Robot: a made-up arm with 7 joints. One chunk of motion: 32 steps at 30 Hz.
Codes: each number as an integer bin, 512 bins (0 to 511) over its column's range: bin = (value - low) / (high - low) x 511, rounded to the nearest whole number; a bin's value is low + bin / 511 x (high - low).
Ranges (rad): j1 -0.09..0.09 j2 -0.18..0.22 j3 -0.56..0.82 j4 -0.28..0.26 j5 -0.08..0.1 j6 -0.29..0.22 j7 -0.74..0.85
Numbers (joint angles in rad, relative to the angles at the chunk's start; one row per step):
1: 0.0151 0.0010 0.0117 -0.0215 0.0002 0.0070 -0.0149
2: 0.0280 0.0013 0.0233 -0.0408 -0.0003 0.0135 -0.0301
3: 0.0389 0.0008 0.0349 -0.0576 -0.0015 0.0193 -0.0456
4: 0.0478 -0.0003 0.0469 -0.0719 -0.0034 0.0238 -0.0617
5: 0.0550 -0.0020 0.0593 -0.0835 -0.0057 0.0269 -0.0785
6: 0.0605 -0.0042 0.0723 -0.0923 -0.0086 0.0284 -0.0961
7: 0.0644 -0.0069 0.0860 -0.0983 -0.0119 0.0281 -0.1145
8: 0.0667 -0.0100 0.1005 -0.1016 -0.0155 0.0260 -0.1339
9: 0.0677 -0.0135 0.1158 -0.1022 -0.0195 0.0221 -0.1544
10: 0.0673 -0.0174 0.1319 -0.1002 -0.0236 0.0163 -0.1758
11: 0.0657 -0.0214 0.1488 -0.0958 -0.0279 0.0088 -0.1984
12: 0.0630 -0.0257 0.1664 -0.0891 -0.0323 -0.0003 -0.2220
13: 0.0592 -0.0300 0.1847 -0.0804 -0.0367 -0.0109 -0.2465
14: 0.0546 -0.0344 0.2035 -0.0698 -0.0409 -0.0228 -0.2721
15: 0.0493 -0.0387 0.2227 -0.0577 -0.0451 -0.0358 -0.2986
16: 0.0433 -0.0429 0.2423 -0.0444 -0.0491 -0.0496 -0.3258
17: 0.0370 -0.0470 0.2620 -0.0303 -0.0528 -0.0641 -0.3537
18: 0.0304 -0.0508 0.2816 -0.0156 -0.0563 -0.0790 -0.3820
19: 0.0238 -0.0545 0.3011 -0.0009 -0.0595 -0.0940 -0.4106
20: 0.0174 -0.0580 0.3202 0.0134 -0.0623 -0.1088 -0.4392
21: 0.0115 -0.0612 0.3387 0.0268 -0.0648 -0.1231 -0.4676
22: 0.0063 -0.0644 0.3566 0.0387 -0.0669 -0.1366 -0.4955
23: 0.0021 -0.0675 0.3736 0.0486 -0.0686 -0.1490 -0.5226
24: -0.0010 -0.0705 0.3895 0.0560 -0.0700 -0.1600 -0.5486
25: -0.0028 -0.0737 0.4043 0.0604 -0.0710 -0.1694 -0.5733
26: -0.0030 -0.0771 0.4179 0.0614 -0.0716 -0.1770 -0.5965
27: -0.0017 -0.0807 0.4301 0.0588 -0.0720 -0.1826 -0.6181
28: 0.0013 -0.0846 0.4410 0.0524 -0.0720 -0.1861 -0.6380
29: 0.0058 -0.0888 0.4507 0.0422 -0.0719 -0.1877 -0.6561
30: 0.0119 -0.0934 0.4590 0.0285 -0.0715 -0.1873 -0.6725
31: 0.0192 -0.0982 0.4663 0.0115 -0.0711 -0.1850 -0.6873
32: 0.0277 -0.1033 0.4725 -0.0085 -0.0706 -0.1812 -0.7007
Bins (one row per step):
1: 298 231 212 245 228 298 233
2: 335 232 216 226 226 304 228
3: 366 231 220 210 223 310 223
4: 391 230 225 197 217 314 218
5: 412 227 229 186 211 318 213
6: 427 225 234 178 203 319 207
7: 438 221 239 172 193 319 201
8: 445 217 245 169 183 317 195
9: 448 213 250 168 172 313 188
10: 447 208 256 170 160 307 181
11: 442 203 262 174 148 299 174
12: 434 197 269 181 135 290 166
13: 424 192 276 189 123 280 159
14: 411 186 283 199 111 268 150
15: 395 181 290 210 99 255 142
16: 378 175 297 223 88 241 133
17: 361 170 304 236 77 226 124
18: 342 165 312 250 67 211 115
19: 323 160 319 264 58 196 106
20: 305 156 326 278 50 182 97
21: 288 152 333 290 43 167 88
22: 273 148 339 302 37 154 79
23: 261 144 346 311 32 141 70
24: 253 140 352 318 28 130 62
25: 248 136 357 322 26 121 54
26: 247 131 362 323 24 113 46
27: 251 127 367 321 23 108 39
28: 259 122 371 315 23 104 33
29: 272 117 374 305 23 103 27
30: 289 111 377 292 24 103 22
31: 310 104 380 276 25 105 17
32: 334 98 382 257 27 109 13

